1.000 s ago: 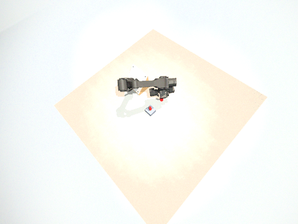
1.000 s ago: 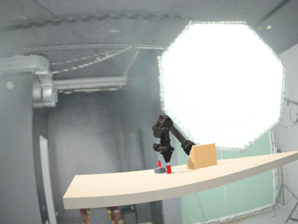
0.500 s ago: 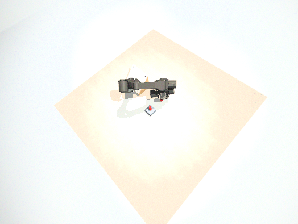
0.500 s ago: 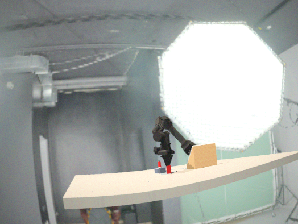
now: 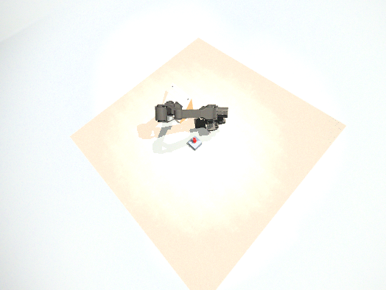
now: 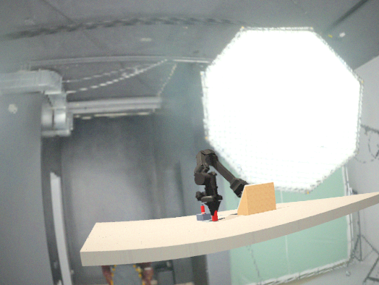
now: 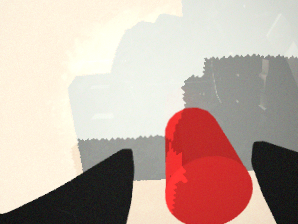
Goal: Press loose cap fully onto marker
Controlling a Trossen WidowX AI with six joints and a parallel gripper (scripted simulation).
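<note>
My gripper tip is right at the red cap. Round my gripper tip: holder block (14 cm to the right, 1 cm below, 1 cm ahead).
</note>
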